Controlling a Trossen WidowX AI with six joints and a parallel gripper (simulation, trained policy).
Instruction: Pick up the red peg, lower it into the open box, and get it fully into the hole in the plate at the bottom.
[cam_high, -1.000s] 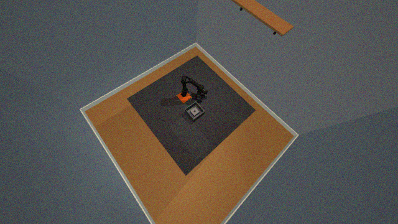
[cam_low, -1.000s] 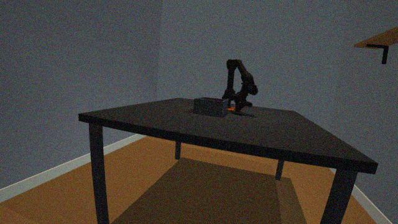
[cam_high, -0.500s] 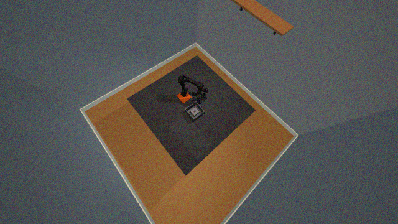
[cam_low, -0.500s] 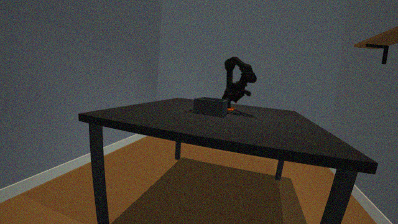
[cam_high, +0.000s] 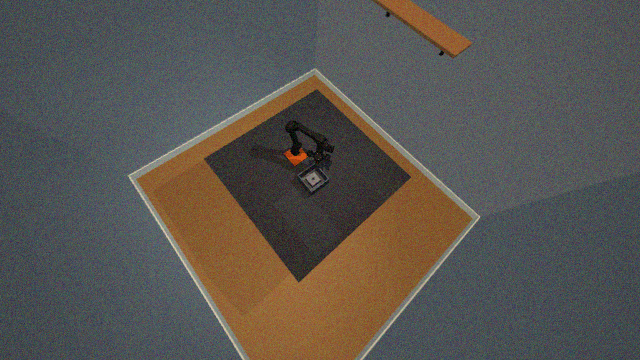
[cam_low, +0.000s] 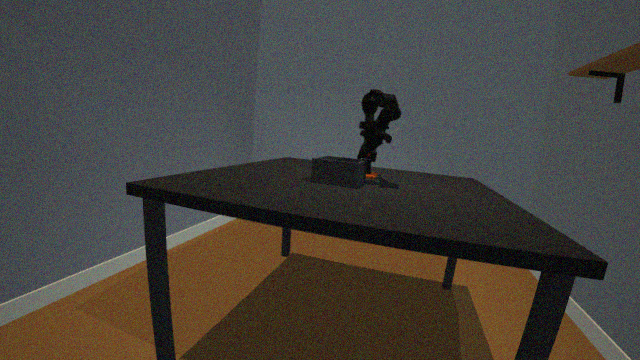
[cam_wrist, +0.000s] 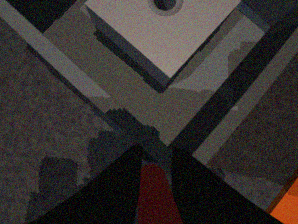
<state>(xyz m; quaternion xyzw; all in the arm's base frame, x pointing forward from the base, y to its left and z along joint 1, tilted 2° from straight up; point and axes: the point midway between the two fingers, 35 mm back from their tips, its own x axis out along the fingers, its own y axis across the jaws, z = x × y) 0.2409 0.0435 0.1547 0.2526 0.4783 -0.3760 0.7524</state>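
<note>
Right now my gripper tip is 6 cm short of the light plate, 9 cm to the left of it and 8 cm above it. The rest, counted from my gripper tip: red peg (1 cm behind, 2 cm to the left, 3 cm above); then grey box (6 cm ahead, 9 cm to the right, 10 cm below).
</note>
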